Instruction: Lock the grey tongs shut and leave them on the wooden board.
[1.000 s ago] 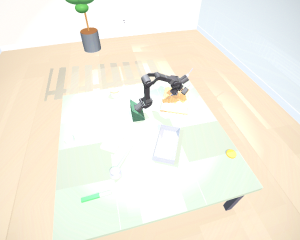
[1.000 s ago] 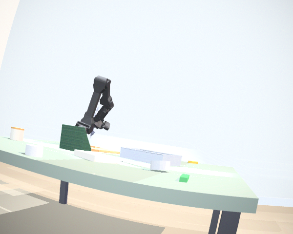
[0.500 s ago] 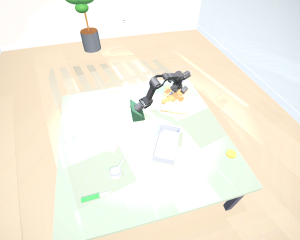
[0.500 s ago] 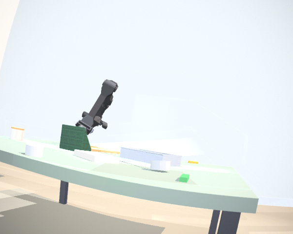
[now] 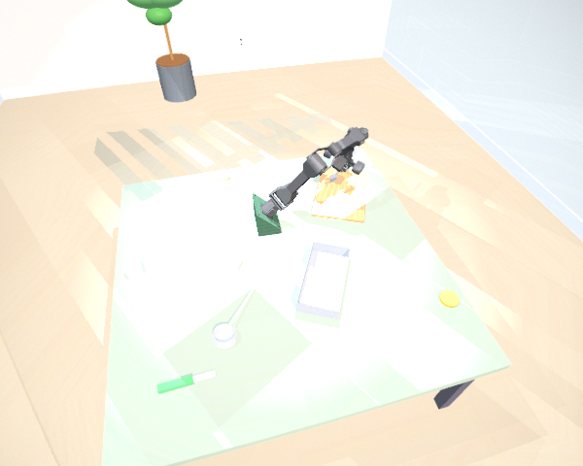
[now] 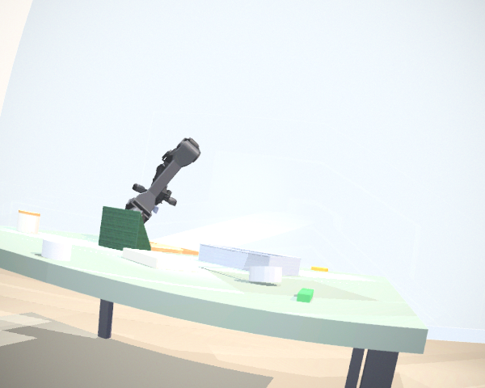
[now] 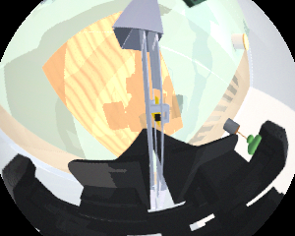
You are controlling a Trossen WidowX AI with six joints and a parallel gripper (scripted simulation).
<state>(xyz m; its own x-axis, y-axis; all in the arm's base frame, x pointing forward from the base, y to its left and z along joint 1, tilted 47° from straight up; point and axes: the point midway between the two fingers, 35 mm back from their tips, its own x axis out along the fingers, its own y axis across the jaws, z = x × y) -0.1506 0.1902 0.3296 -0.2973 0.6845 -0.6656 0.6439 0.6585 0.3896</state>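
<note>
My gripper tip is now 12 cm above the wooden board, 1 cm to the right of it and 1 cm short of it. The rest, counted from my gripper tip: roasting tin (52 cm ahead, 19 cm to the right, 10 cm below); then yellow disc (67 cm ahead, 26 cm to the left, 12 cm below); then pale flat block (59 cm to the right, 42 cm ahead, 12 cm below).
</note>
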